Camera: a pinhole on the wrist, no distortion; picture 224 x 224 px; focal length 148.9 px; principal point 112.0 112.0 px. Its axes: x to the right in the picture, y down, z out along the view. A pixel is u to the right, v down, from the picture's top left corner.
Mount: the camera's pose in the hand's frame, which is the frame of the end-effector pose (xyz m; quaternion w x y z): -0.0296 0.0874 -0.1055 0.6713 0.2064 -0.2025 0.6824
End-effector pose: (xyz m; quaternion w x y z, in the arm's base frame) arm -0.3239 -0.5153 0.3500 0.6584 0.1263 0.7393 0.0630
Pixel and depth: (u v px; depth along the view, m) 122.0 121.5 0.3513
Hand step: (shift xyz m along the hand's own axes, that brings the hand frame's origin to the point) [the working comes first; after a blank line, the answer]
In the camera's frame: 0.0236 0.0224 0.3513

-0.0489 -0.0878 0.2001
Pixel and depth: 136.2 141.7 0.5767
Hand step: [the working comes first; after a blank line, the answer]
In the camera's frame: 0.0937 0.1150 0.5767

-0.1402 -0.1557 0.4267
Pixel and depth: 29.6 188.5 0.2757
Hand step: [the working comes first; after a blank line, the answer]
In the camera's frame: -0.1526 0.1416 0.2757

-0.1665 -0.1946 0.0397
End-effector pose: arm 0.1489 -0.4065 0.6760 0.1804 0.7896 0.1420 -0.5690
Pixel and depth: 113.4 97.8 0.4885
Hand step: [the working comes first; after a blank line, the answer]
In the camera's frame: 0.0046 -0.0466 0.4885

0.0217 -0.1784 0.3038
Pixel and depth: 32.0 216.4 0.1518
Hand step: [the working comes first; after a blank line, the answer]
In the camera's frame: -0.0816 0.1064 0.1518

-0.1334 -0.0663 -0.0242
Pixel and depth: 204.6 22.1 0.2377
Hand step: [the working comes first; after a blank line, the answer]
In the camera's frame: 0.1478 -0.1435 0.2377

0.1142 0.0813 0.1742
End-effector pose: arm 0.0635 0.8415 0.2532 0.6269 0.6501 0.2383 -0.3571
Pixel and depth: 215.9 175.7 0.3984
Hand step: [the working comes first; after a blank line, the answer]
In the camera's frame: 0.2780 0.1704 0.3984

-0.1998 0.0955 0.3803
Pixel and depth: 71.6 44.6 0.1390
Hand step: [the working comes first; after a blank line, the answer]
In the camera's frame: -0.0377 -0.0629 0.1390

0.0352 -0.0199 -0.0107
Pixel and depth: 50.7 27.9 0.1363
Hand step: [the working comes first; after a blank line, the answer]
In the camera's frame: -0.0561 -0.0770 0.1363

0.0495 -0.0335 -0.0231
